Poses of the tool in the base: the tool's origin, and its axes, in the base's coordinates. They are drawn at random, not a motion.
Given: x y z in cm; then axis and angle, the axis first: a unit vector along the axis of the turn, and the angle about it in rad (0 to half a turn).
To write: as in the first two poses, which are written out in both.
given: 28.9 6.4 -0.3 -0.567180 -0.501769 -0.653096 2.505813
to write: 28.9 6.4 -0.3 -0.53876 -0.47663 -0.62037 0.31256
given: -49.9 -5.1 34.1 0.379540 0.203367 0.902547 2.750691
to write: -49.9 -5.1 34.1 0.37231 0.19949 0.88536 0.19421
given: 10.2 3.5 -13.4 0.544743 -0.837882 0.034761 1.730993
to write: 10.2 3.5 -13.4 0.41478 -0.63798 0.02647 0.64826
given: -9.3 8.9 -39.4 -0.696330 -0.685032 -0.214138 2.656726
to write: -9.3 8.9 -39.4 -0.67597 -0.66500 -0.20788 0.24007
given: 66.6 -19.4 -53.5 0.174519 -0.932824 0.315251 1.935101
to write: 66.6 -19.4 -53.5 0.14372 -0.76818 0.25961 0.56732
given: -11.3 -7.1 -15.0 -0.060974 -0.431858 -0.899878 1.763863
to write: -11.3 -7.1 -15.0 -0.04707 -0.33338 -0.69468 0.63566
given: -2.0 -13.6 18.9 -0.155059 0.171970 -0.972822 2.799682
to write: -2.0 -13.6 18.9 -0.15280 0.16946 -0.95864 0.17012
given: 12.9 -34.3 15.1 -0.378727 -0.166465 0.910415 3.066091
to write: 12.9 -34.3 15.1 -0.37846 -0.16635 0.90977 0.03774
